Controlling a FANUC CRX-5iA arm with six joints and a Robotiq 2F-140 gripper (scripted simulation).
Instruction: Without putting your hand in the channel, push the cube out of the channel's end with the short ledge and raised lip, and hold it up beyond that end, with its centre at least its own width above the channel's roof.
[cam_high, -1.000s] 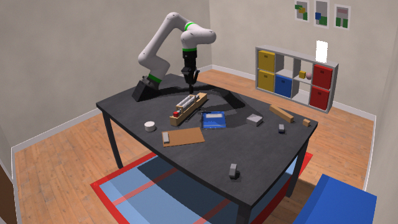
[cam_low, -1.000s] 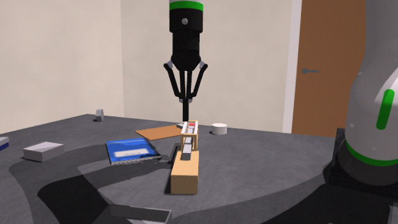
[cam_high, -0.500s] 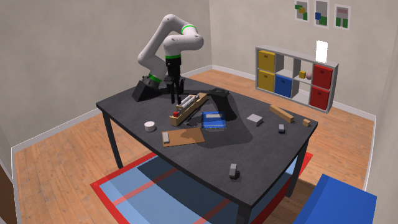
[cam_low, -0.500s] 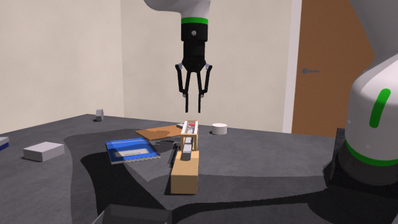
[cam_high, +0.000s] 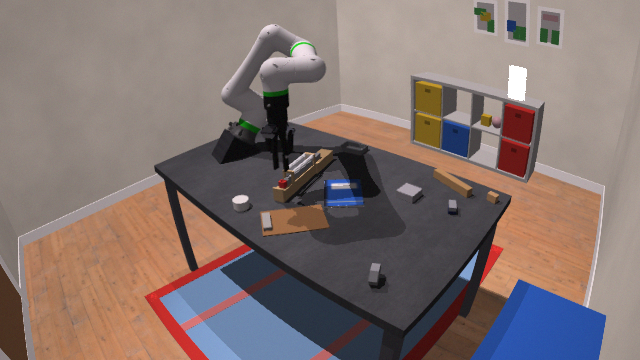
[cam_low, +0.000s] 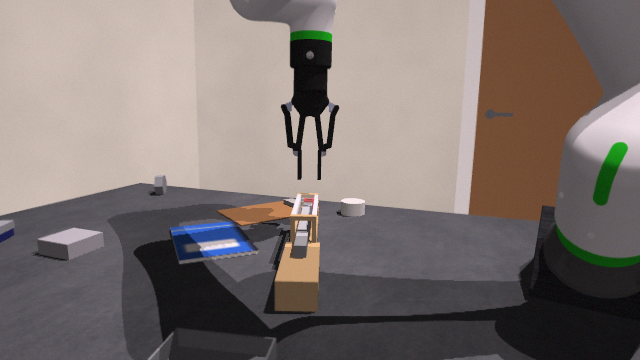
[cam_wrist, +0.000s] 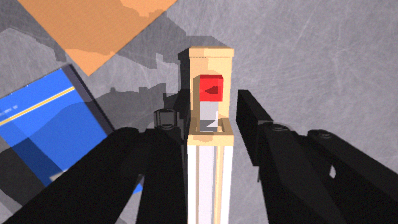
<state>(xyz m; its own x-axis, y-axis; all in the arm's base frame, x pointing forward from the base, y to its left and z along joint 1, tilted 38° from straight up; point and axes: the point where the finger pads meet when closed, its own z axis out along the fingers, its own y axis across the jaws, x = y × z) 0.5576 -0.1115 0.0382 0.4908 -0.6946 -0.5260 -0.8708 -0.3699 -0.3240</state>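
The red cube lies 9 cm below my hand. Also, from my hand: wooden channel (7 cm behind, 12 cm to the left, 9 cm below); then grey block (31 cm ahead, 39 cm to the left, 14 cm below); then pale grey stick (11 cm behind, 20 cm to the left, 10 cm below).
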